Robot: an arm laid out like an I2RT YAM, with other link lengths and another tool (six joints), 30 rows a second.
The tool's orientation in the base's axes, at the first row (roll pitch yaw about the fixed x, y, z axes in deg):
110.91 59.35 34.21
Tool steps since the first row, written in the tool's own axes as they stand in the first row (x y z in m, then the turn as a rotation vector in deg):
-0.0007 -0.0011 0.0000 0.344 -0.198 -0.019
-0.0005 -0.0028 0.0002 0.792 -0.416 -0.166
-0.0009 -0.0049 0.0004 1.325 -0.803 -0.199
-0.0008 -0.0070 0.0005 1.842 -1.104 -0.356
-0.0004 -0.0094 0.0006 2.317 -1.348 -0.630
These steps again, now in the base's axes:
-0.0012 -0.0004 0.0001 -0.031 0.086 -0.387
-0.0026 -0.0008 -0.0009 -0.071 0.319 -0.849
-0.0045 -0.0014 -0.0016 -0.190 0.442 -1.486
-0.0063 -0.0018 -0.0027 -0.275 0.691 -2.046
-0.0081 -0.0022 -0.0042 -0.360 1.048 -2.521

